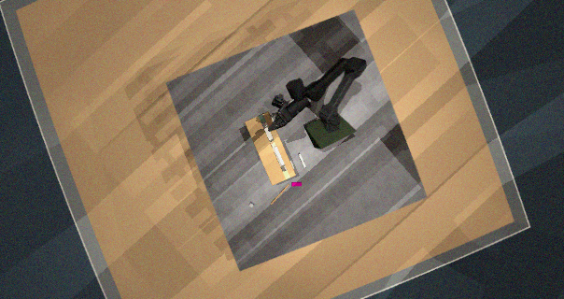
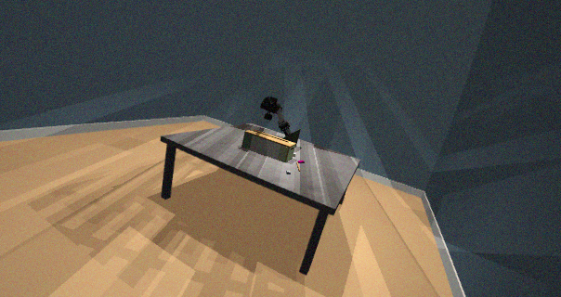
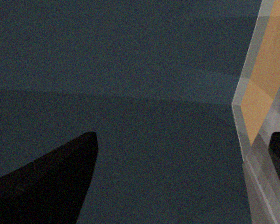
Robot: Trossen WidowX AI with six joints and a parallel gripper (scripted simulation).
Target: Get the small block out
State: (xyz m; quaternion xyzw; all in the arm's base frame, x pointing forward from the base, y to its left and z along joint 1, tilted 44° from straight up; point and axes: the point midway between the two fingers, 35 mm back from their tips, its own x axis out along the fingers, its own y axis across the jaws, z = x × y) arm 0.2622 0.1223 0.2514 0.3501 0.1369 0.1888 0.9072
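Now: gripper tip 270 mm above the long box and 80 mm to the right of it.
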